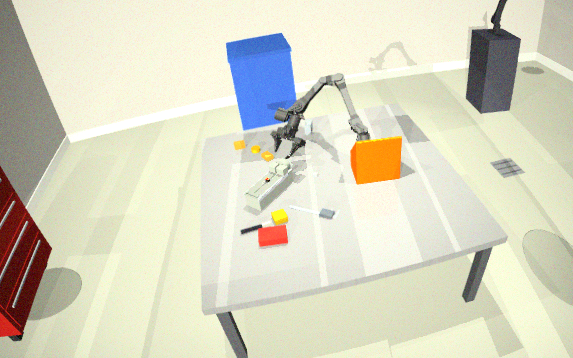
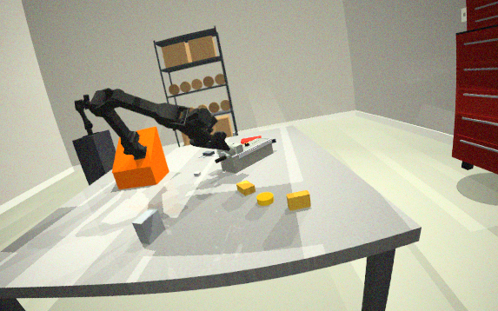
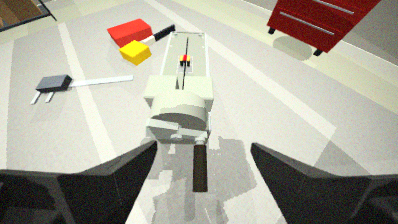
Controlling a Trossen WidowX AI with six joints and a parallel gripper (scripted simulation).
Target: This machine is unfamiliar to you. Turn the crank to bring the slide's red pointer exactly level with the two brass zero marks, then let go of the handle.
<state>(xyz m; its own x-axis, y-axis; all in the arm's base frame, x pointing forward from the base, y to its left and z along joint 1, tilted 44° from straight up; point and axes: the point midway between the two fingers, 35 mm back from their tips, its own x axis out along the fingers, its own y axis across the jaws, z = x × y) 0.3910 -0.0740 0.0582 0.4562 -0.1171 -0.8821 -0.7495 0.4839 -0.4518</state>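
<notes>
Right now the dark brown crank handle is 4 cm below my gripper tip, 1 cm to the right of it and 1 cm behind it. Round my gripper tip: yellow block: 34 cm to the left, 10 cm below, 5 cm ahead; then grey cube: 38 cm to the right, 17 cm behind, 8 cm below; then red pointer: 15 cm to the left, 9 cm ahead, 4 cm below.
</notes>
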